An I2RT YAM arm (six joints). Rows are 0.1 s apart.
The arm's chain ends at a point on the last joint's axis. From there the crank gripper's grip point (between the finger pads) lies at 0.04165 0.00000 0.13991 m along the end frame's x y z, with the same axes.
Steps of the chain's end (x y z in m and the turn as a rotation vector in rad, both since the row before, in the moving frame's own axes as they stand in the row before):
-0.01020, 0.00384, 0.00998, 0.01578, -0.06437, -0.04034
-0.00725, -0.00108, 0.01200, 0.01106, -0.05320, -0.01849
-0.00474, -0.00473, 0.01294, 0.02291, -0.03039, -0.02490
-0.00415, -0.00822, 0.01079, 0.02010, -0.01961, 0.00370
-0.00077, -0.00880, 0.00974, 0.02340, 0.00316, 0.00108
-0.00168, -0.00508, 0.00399, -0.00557, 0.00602, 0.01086
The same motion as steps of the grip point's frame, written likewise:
-0.01936, 0.00012, 0.01234, 0.01578, -0.06437, -0.04034
-0.01477, -0.00334, 0.01400, 0.01106, -0.05320, -0.01849
-0.00906, -0.00893, 0.01409, 0.02291, -0.03039, -0.02490
-0.00690, -0.01089, 0.01155, 0.02010, -0.01961, 0.00370
-0.00033, -0.01203, 0.00957, 0.02340, 0.00316, 0.00108
-0.00085, -0.00384, 0.00373, -0.00557, 0.00602, 0.01086

